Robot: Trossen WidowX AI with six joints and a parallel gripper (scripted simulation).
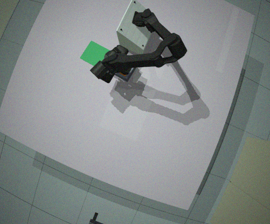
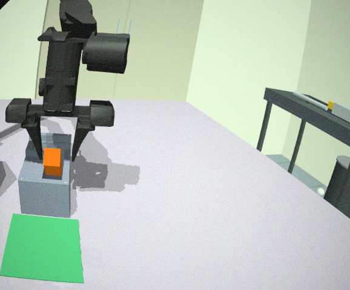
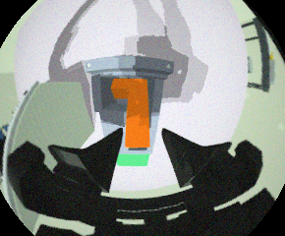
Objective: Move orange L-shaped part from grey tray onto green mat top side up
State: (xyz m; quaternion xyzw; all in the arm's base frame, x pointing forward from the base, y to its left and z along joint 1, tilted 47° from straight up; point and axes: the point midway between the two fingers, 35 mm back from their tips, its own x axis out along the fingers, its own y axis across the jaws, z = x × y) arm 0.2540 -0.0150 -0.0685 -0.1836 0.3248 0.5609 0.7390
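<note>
The orange L-shaped part is 1 cm behind my gripper tip, 4 cm to the left of it and 3 cm below it. Also, from my gripper tip: green mat: 6 cm behind, 13 cm to the right, 9 cm below.
</note>
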